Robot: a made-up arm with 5 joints.
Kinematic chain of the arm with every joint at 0, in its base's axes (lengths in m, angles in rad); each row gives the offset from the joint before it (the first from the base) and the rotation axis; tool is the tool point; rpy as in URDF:
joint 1: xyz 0.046 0 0.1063 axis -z
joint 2: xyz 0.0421 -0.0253 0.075 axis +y
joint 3: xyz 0.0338 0 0.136 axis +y
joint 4: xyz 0.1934 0 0.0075 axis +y
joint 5: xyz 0.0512 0.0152 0 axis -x
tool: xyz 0 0 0 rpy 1.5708 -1.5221 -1.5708
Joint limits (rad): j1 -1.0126..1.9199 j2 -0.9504..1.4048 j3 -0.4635..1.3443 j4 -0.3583..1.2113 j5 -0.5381..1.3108
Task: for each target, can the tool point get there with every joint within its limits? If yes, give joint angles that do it. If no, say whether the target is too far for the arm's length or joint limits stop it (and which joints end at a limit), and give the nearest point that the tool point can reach.
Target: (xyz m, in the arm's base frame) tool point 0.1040 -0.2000 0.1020
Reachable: yes | joints 1.2399 0.2910 0.6678 1.0733 -0.1040
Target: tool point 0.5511 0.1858 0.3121
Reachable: no: too far | nearest point 0.4102 0.1340 0.2725 | short by 0.155 m
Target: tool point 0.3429 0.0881 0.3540
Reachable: yes | joints -0.3211 -0.0599 -0.0154 -0.1790 0.5795
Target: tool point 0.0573 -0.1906 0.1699
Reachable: yes | joints 1.4587 -0.5604 1.1494 0.4201 0.8320
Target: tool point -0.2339 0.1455 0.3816
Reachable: no: joint limits stop it (at a limit: joint 2, joint 3, joint 4) | nearest point 0.0125 0.0174 0.5302 | short by 0.315 m
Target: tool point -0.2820 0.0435 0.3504
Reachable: no: joint limits stop it (at a limit: joint 1, joint 2, joint 4) | nearest point -0.0121 -0.1300 0.3872 | short by 0.323 m
